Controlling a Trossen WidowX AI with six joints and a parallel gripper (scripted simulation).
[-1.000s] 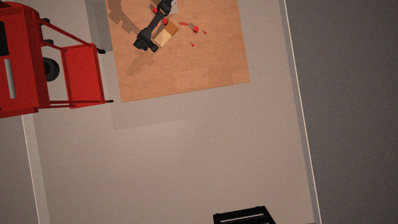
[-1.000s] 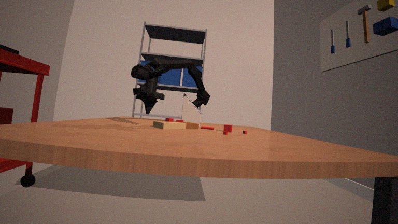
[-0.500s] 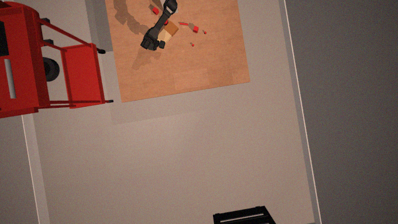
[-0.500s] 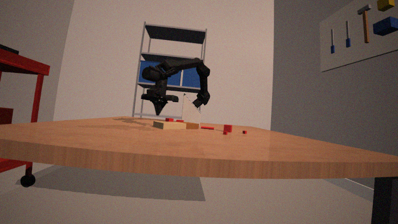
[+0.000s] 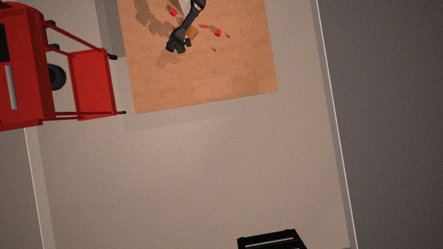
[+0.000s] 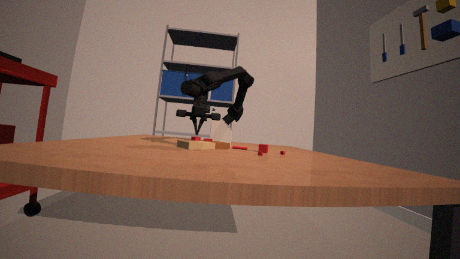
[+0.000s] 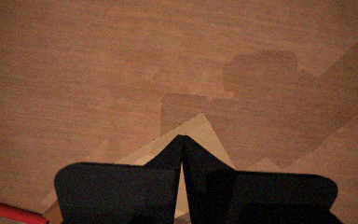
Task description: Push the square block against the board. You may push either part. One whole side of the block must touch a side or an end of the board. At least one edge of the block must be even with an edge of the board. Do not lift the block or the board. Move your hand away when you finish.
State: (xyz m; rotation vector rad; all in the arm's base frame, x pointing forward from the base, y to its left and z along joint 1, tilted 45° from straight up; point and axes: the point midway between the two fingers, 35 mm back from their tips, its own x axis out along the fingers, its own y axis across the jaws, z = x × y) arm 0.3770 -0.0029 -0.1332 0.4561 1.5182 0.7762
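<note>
Right now my gripper tip is 80 mm past the pale board, 10 mm to the left of it and 50 mm above it. The rest, counted from my gripper tip: square block (170 mm behind, 70 mm to the left, 50 mm below); red rod (220 mm behind, 200 mm to the left, 60 mm below).
</note>
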